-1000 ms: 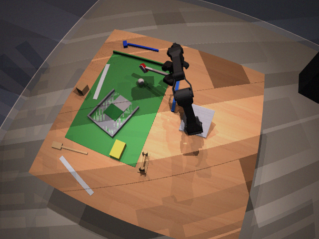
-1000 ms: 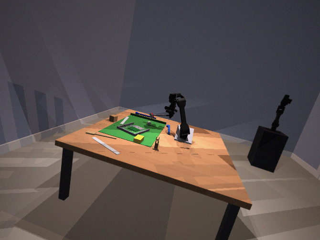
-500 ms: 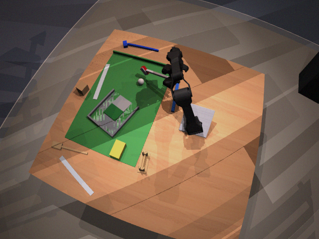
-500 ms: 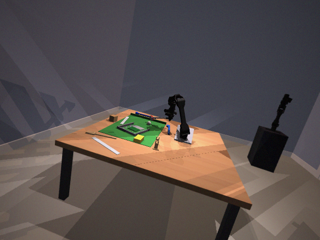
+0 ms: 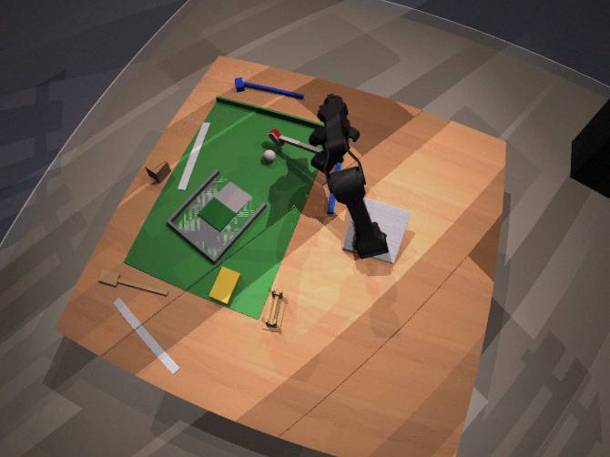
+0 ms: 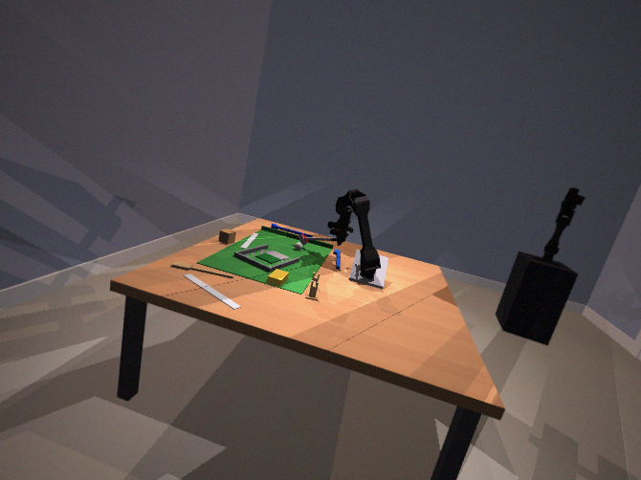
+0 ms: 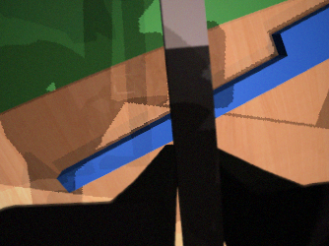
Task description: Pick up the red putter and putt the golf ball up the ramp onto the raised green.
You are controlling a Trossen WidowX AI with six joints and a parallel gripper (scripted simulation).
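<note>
Now: gripper tip 120 mm short of the red putter, 10 mm to the left of it and 10 mm above it. The rest, counted from my gripper tip: green mat (270 mm ahead, 200 mm to the left, 90 mm below); white golf ball (220 mm ahead, 30 mm to the left, 70 mm below); yellow block (120 mm ahead, 490 mm to the left, 70 mm below).
</note>
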